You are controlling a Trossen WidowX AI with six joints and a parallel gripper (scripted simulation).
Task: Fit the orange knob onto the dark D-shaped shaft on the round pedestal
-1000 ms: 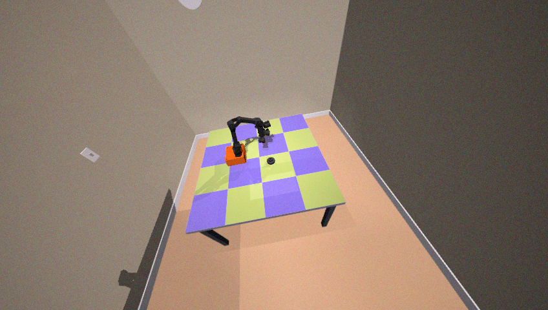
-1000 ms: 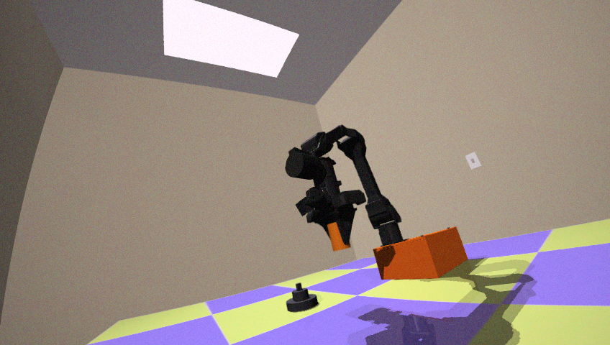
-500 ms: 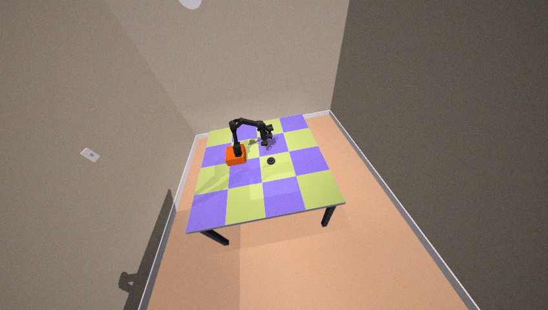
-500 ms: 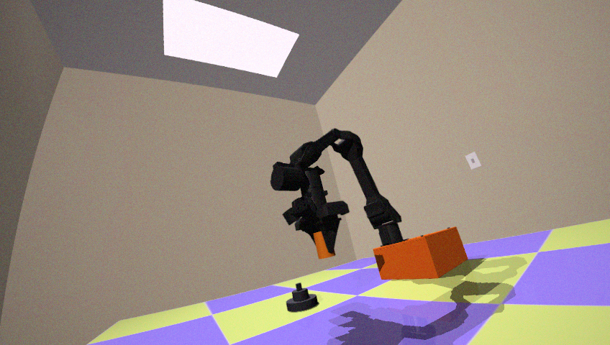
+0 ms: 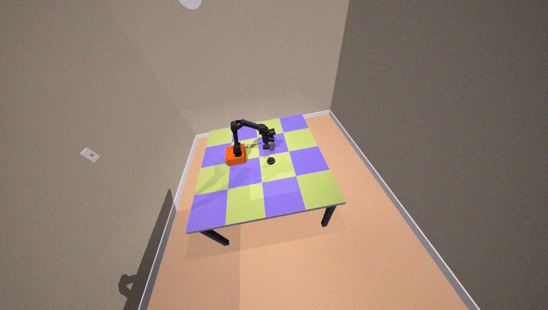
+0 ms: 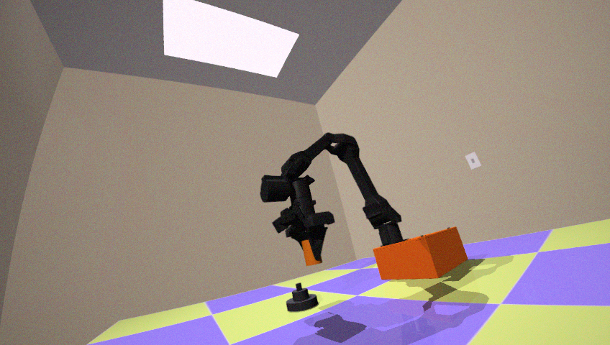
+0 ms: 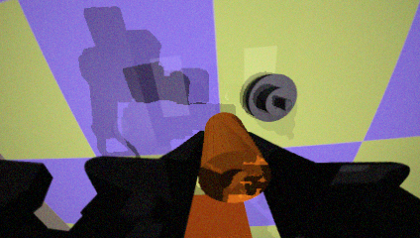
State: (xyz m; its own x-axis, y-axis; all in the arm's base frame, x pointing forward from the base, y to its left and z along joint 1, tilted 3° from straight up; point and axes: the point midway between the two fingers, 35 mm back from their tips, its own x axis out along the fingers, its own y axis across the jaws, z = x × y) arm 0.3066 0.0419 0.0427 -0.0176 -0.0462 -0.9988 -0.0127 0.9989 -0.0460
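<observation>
My gripper tip is now 2 cm short of the pedestal, 9 cm to the left of it and 9 cm above it. Round my gripper tip: orange knob: 2 cm above.
</observation>
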